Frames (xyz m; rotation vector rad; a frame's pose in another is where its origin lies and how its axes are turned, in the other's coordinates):
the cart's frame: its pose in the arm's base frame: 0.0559 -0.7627 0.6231 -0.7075 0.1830 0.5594
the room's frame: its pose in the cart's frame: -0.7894 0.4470 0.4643 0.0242 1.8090 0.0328
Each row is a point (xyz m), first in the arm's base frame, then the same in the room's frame.
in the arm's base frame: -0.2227 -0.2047 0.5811
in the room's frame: -0.0708 0.0697 0.8128
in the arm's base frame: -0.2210 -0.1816 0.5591
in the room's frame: -0.0730 0.0954 0.8315
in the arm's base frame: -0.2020 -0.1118 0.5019
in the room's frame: -0.0886 0.1607 0.8948
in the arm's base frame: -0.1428 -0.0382 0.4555
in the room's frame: -0.1219 0.2007 0.9863
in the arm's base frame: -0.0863 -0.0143 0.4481
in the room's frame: -0.1450 0.1892 1.0424
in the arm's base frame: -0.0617 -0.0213 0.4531
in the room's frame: -0.1480 0.1686 1.0581
